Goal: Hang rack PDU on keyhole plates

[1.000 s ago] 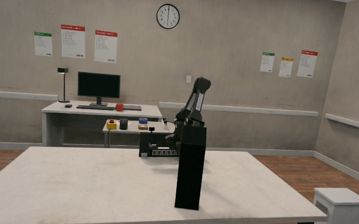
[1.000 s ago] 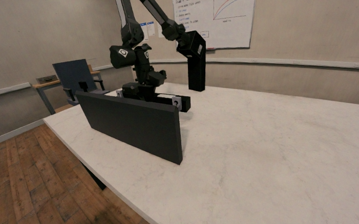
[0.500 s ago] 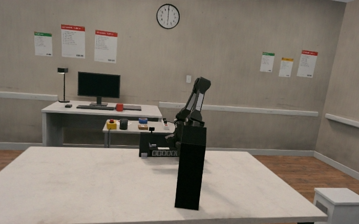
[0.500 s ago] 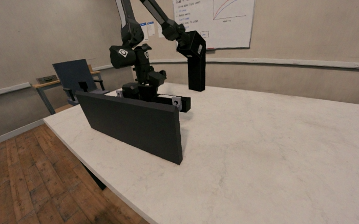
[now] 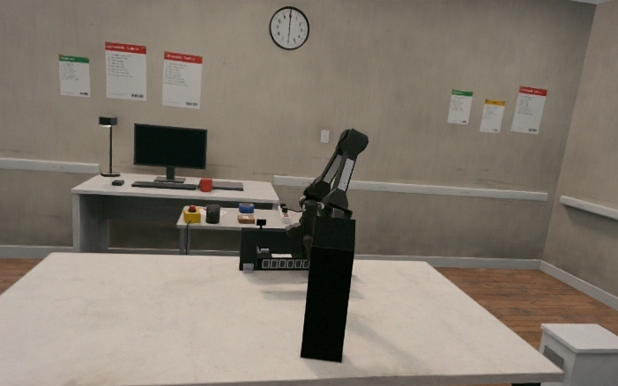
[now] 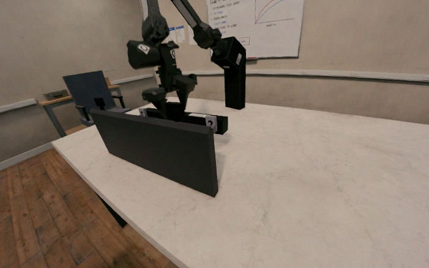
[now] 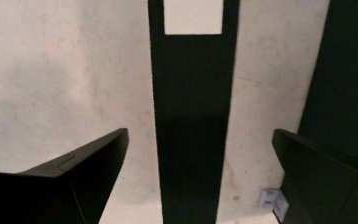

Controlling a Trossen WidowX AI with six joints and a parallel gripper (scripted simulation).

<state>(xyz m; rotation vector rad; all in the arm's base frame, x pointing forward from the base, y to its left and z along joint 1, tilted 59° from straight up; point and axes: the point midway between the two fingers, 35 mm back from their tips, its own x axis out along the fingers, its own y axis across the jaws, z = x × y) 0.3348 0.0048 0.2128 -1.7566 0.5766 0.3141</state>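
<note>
Now: the rack PDU 4 cm below my hand and 1 cm to the right of it. From my hand the other things lie so: dark upright panel (16 cm ahead, 7 cm below, 2 cm to the right).
</note>
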